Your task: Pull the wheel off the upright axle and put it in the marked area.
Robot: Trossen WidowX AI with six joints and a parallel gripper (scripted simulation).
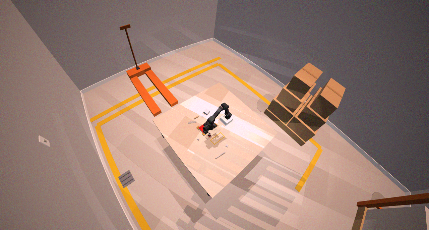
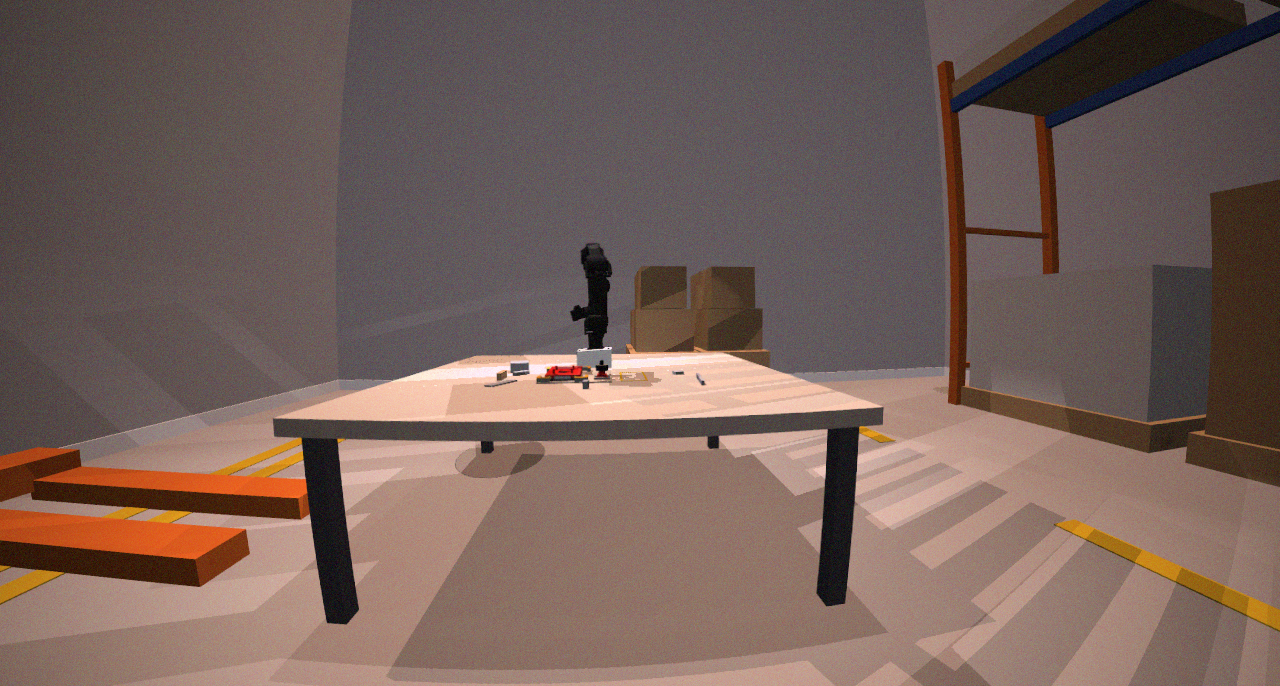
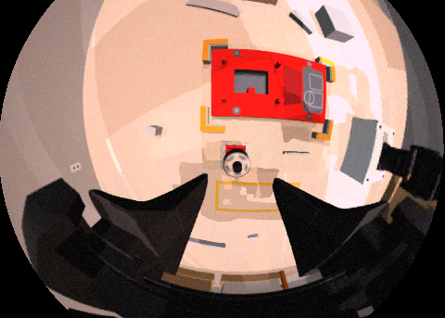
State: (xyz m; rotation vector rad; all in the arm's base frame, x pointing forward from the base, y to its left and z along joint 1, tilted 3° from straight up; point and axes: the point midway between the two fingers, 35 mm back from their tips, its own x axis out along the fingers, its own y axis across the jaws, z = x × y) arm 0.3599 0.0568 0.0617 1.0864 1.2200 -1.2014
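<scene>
Right now the wheel is 1 cm to the left of my gripper tip and 7 cm below it.
</scene>
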